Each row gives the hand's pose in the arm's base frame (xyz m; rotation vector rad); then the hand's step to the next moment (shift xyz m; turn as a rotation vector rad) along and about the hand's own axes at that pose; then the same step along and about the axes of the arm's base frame.
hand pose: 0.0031 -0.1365 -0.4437 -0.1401 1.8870 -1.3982
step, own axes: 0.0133 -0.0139 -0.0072 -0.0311 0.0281 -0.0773
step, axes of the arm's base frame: -0.0186 -0.0066 0.0059 -0.0174 0.0862 -0.0003
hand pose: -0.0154 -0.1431 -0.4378 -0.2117 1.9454 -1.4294
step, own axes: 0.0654 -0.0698 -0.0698 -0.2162 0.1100 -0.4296
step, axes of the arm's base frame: -0.1101 -0.0058 0.0433 -0.0767 0.4838 0.0585
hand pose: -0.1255 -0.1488 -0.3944 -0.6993 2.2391 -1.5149
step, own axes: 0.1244 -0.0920 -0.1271 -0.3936 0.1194 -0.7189
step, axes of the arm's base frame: -0.1514 -0.0035 0.1310 -0.0890 0.8081 0.1584
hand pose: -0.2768 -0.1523 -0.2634 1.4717 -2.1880 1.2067
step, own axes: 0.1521 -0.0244 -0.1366 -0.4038 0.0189 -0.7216
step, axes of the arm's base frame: -0.0818 -0.0022 0.1889 0.0009 0.8016 0.2040
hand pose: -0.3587 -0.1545 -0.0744 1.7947 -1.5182 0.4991
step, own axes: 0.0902 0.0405 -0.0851 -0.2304 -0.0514 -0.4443
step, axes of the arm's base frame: -0.0049 -0.0010 0.1304 0.0653 0.4840 0.1210
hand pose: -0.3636 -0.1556 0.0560 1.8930 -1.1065 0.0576
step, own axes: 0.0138 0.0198 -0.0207 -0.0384 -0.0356 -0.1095
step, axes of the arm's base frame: 0.0019 0.0022 0.0317 0.0434 0.1111 0.0224
